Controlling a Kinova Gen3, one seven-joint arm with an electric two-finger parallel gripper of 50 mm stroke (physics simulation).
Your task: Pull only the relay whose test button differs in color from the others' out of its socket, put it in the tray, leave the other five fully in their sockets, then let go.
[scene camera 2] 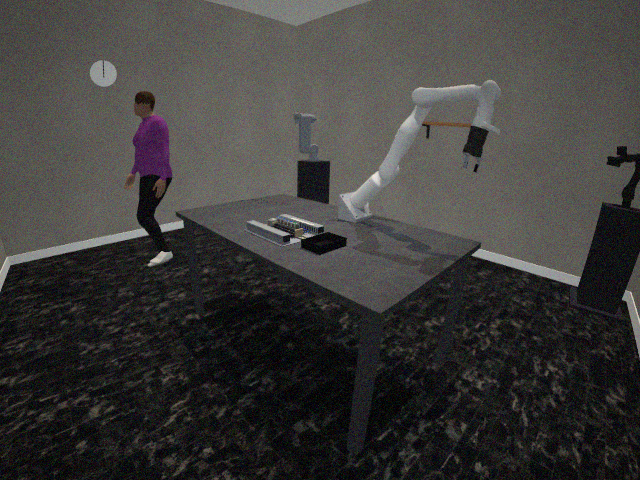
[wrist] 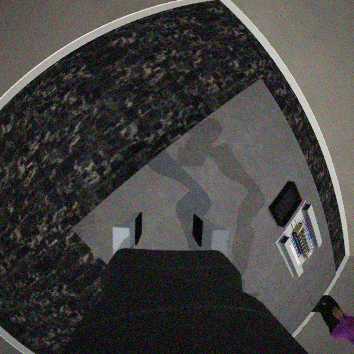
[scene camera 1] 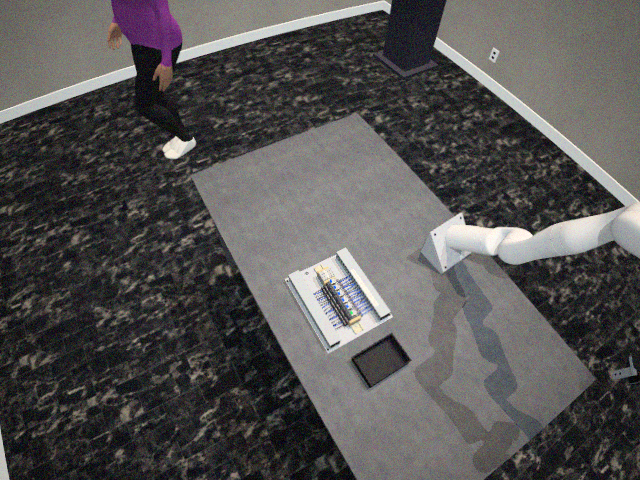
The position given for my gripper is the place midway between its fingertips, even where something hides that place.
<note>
I see my gripper [wrist: 167, 223] and a light panel [scene camera 1: 369, 321].
</note>
